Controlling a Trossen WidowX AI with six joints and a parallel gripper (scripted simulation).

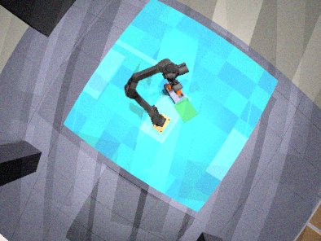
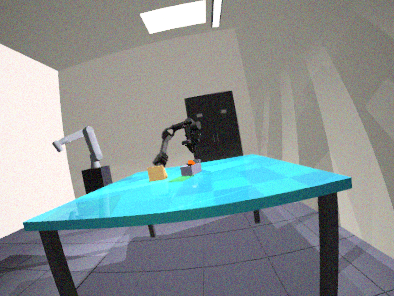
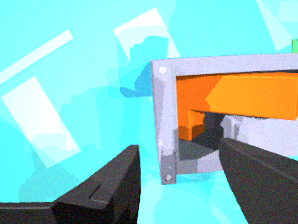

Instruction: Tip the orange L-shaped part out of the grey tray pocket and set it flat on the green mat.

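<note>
Right now my gripper tip is 3 cm past the orange L-shaped part, 3 cm to the left of it and 10 cm above it. Round my gripper tip: green mat (12 cm behind, 19 cm to the right, 16 cm below).
</note>
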